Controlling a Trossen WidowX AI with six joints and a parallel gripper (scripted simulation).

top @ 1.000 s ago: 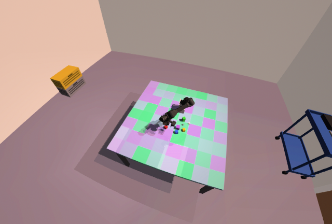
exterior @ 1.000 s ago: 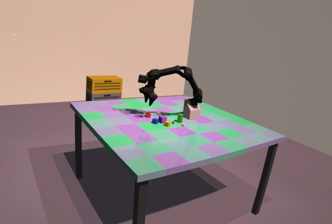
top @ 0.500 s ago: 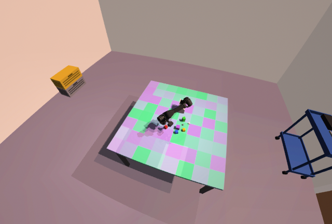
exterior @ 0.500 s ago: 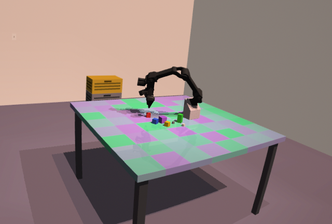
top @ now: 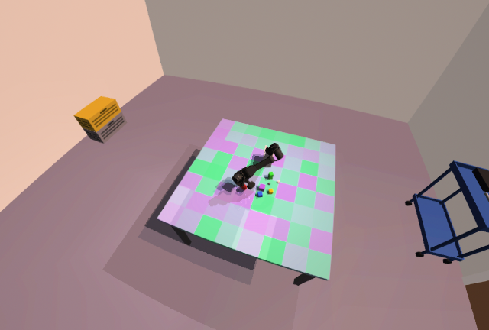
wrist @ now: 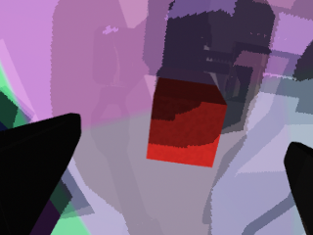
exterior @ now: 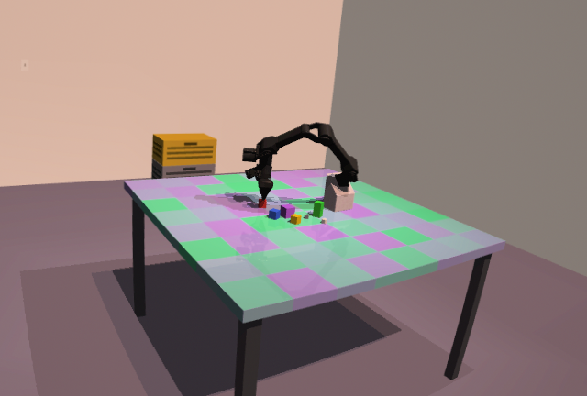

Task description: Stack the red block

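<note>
The red block is 30 mm below my gripper tip. From my gripper tip the other things lie so: purple block 150 mm to the left, 40 mm behind, 20 mm below; then blue block 140 mm to the left, 30 mm below, 20 mm ahead.
</note>
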